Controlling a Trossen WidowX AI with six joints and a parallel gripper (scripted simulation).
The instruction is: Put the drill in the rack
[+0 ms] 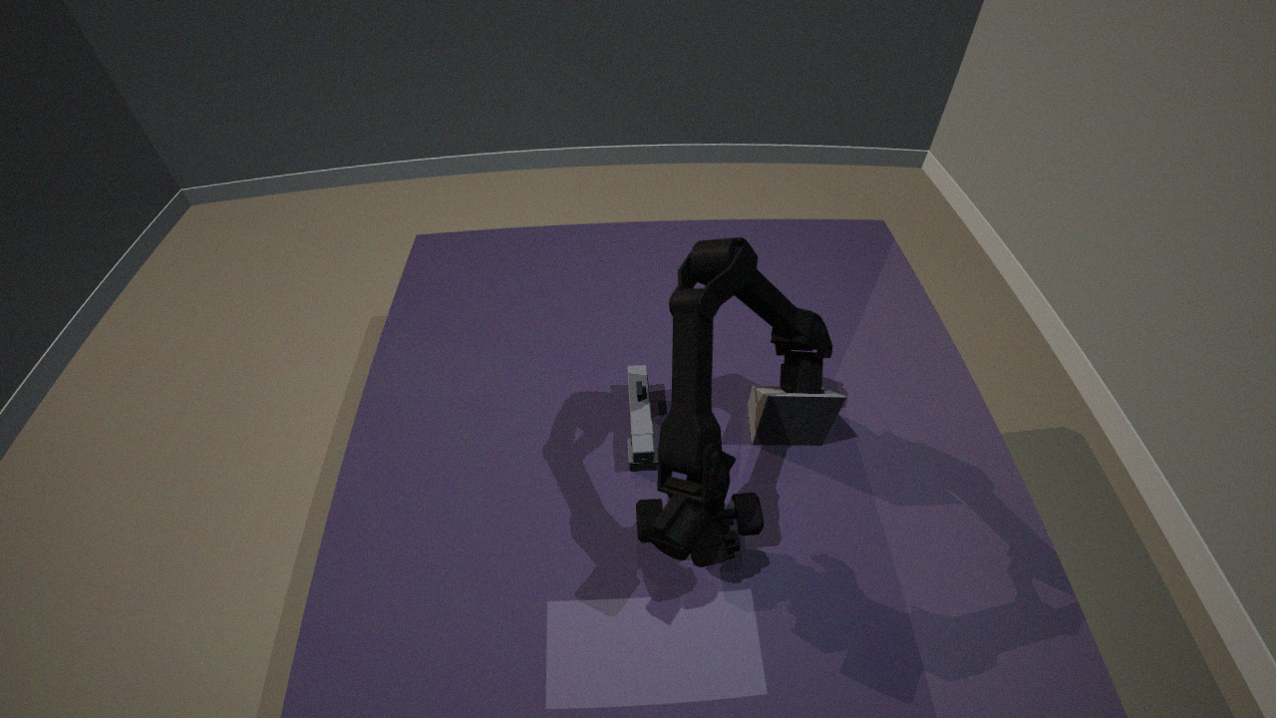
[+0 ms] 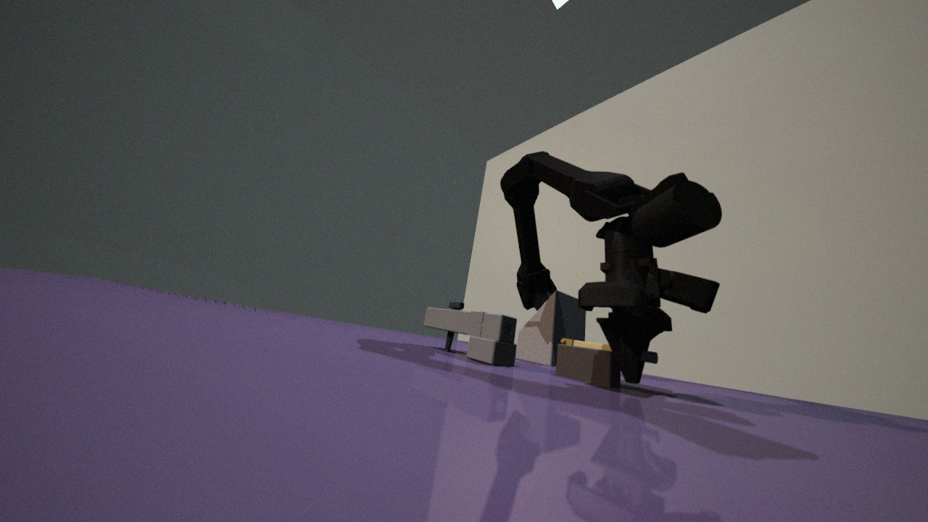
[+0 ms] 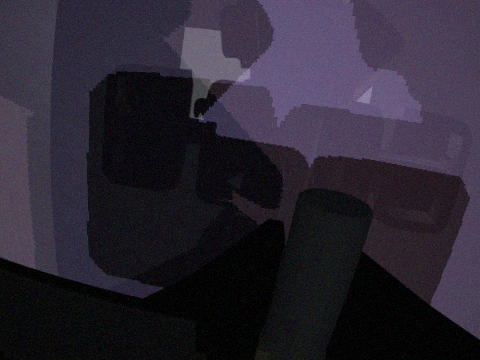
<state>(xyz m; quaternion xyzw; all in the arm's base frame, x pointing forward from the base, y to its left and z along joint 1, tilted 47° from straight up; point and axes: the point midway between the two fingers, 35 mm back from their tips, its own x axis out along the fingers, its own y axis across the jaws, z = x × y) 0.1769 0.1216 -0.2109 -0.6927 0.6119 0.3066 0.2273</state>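
Now: gripper tip 40 mm to the left of the drill and 30 mm below it. The rest, counted from my gripper tip: rack 10 mm ahead, 50 mm to the right, 10 mm above; then small dark key 110 mm ahead, 240 mm to the right, 40 mm above; then grey housing 110 mm ahead, 210 mm to the right, 30 mm above.
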